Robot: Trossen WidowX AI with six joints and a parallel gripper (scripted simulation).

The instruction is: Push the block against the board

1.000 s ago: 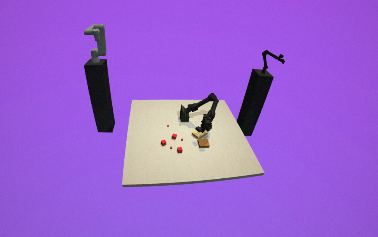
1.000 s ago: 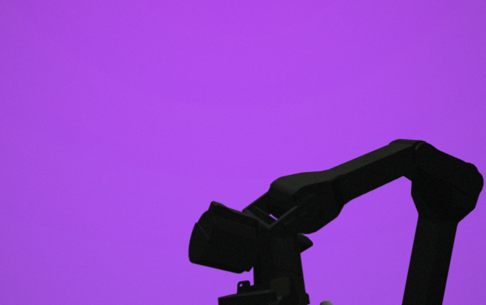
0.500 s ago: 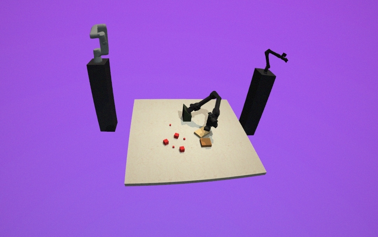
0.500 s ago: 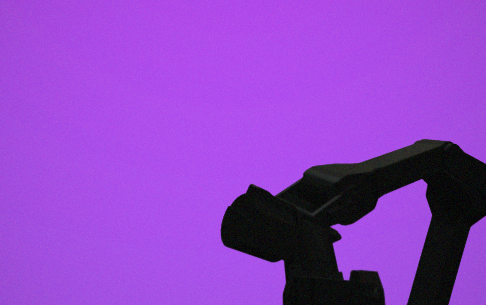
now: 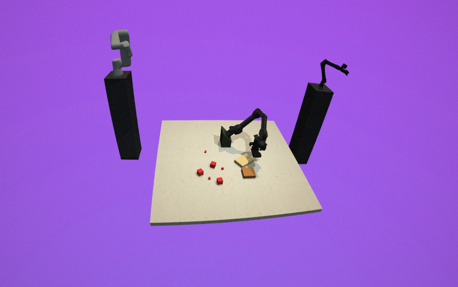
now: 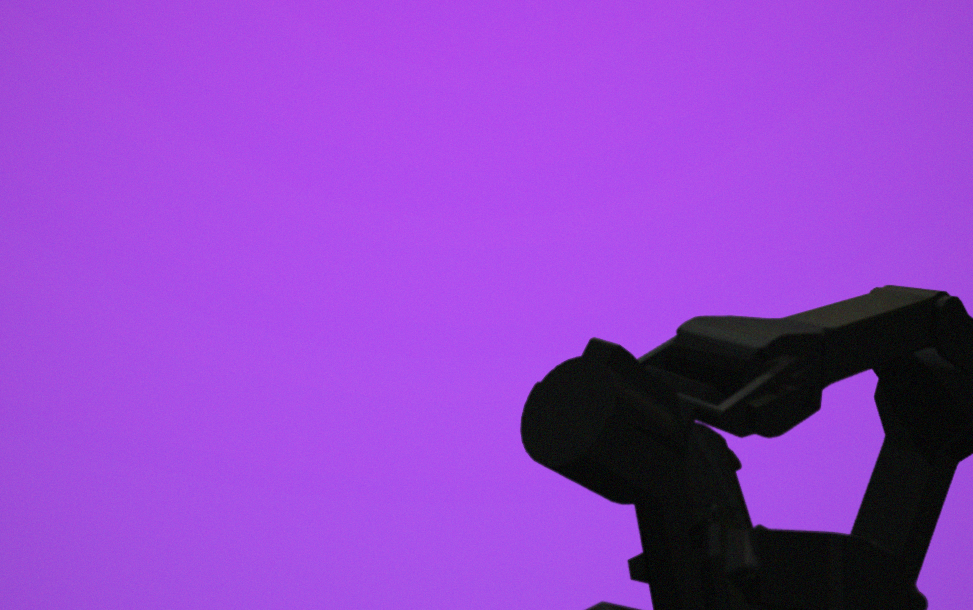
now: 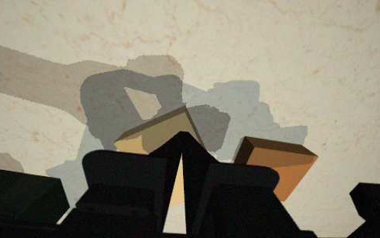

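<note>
Right now the pale tan board is 80 mm to the right of my gripper tip and 40 mm below it. Also, from my gripper tip: orange piece (150 mm ahead, 70 mm to the right, 40 mm below).
</note>
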